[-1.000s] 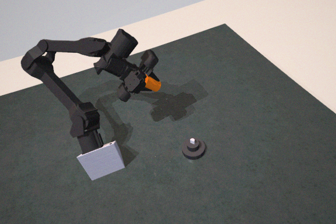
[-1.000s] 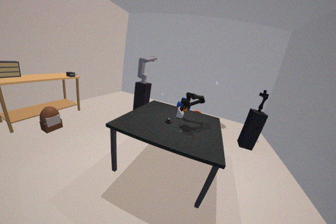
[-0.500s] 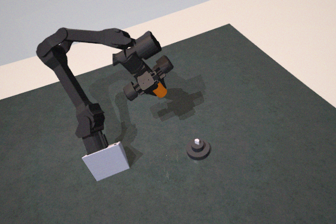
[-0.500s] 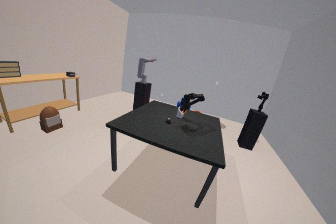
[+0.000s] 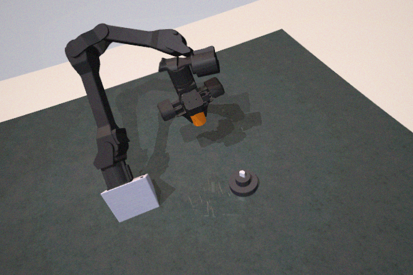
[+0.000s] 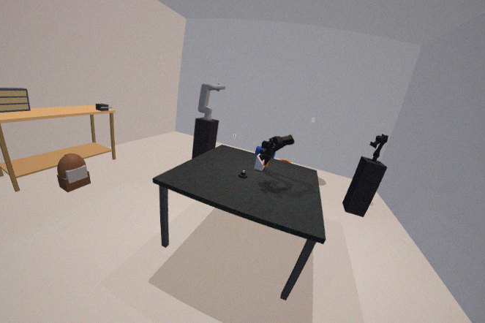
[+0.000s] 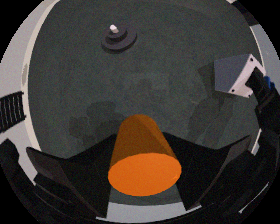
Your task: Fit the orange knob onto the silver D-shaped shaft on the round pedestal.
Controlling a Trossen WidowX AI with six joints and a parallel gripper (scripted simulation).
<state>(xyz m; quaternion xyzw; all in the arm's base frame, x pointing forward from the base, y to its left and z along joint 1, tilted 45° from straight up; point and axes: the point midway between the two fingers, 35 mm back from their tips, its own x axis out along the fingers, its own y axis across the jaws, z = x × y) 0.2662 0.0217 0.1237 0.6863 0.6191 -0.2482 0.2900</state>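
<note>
Right now my gripper tip is 6 cm short of the dark round pedestal, 17 cm to the left of it and 12 cm above it. Also, from my gripper tip: orange knob: 3 cm above.
</note>
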